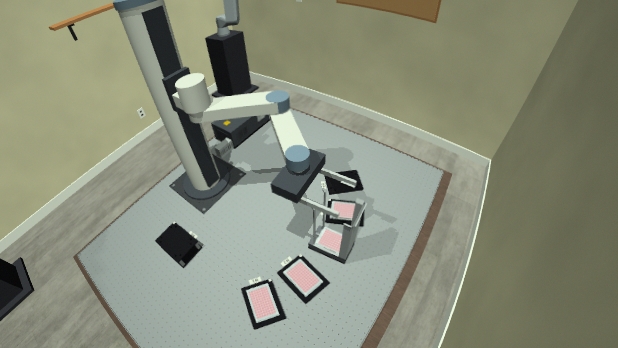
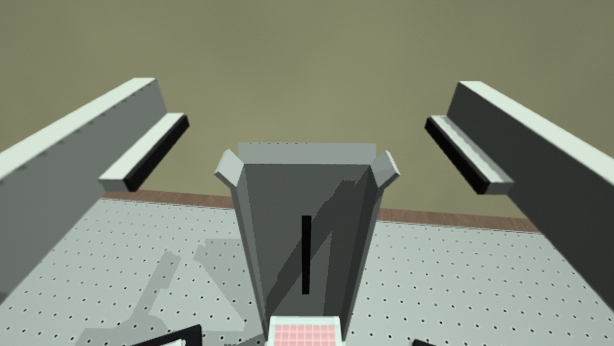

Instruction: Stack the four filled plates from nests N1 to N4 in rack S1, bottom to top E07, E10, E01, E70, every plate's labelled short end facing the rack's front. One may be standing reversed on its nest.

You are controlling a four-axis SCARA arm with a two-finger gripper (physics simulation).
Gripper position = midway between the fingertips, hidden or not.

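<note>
My gripper (image 1: 347,198) is visible, and the gripper (image 2: 307,102) appears again here. A black block (image 1: 175,240) and a tall panel (image 2: 280,194) are visible too.
</note>
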